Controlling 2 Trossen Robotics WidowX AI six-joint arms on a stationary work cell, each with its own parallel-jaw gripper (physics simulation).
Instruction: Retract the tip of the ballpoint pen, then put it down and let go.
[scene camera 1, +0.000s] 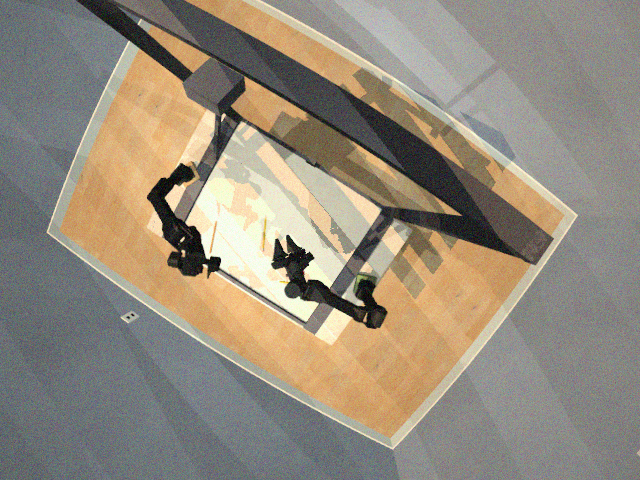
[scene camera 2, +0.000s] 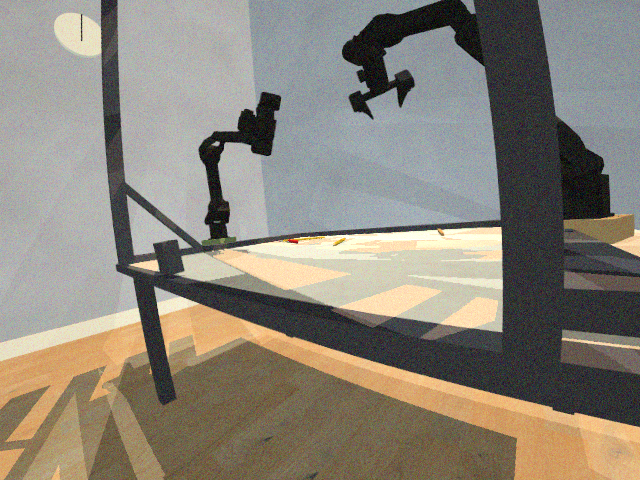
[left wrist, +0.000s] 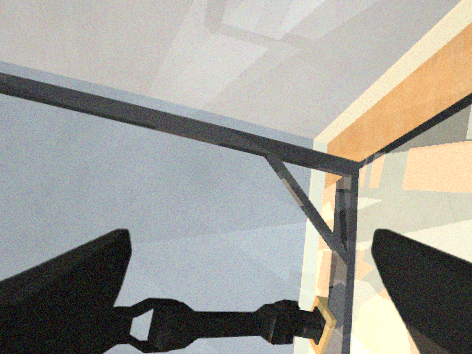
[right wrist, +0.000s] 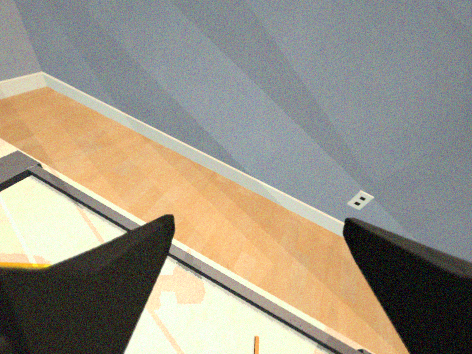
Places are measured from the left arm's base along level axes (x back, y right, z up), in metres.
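Pixels of known places: left gripper, fingertip midpoint: (scene camera 1: 282, 236) (scene camera 2: 266, 113) (left wrist: 252, 241); right gripper, fingertip midpoint: (scene camera 1: 196, 276) (scene camera 2: 386, 112) (right wrist: 258, 224); left arm's base, origin of the base link: (scene camera 1: 365, 286) (scene camera 2: 219, 238); right arm's base, origin of the base link: (scene camera 1: 187, 174) (scene camera 2: 581, 217) (left wrist: 317, 325).
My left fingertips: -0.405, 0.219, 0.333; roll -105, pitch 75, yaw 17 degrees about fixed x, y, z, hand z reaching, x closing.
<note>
For each thing: its middle in the pictures, then the offset to it from my left fingertips, as dx, dy, dz. "spot": a spot on its surface instead. Level surfaces: height alone.
- small red piece, surface spot: (scene camera 2: 293, 241) spot: +0.036, -0.165, -0.366
- table, its level: dz -0.372
- dark box, body centre: (scene camera 2: 168, 257) +0.017, +0.330, -0.340
Several thin pen-like things lie on the table: an orange one (scene camera 1: 213, 236) (scene camera 2: 440, 231) (right wrist: 256, 346), a yellow one (scene camera 1: 264, 233) (scene camera 2: 339, 241), and a yellow one (scene camera 2: 312, 238) beside a small red piece (scene camera 2: 293, 241). They are too small to tell which is the ballpoint pen or whether its tip is out. My left gripper (scene camera 1: 283, 240) (scene camera 2: 266, 125) (left wrist: 252, 241) is open and empty, high above the table and pointing level. My right gripper (scene camera 1: 192, 267) (scene camera 2: 386, 111) (right wrist: 258, 224) is open and empty, high near the table edge, fingers tilted down.
The table (scene camera 2: 227, 268) has a dark frame edge. A dark post (scene camera 2: 527, 206) and slanted braces (left wrist: 305, 200) rise at its side. A dark box (scene camera 2: 169, 256) sits at the table's corner. The right arm (left wrist: 225, 325) crosses the bottom of the left wrist view.
</note>
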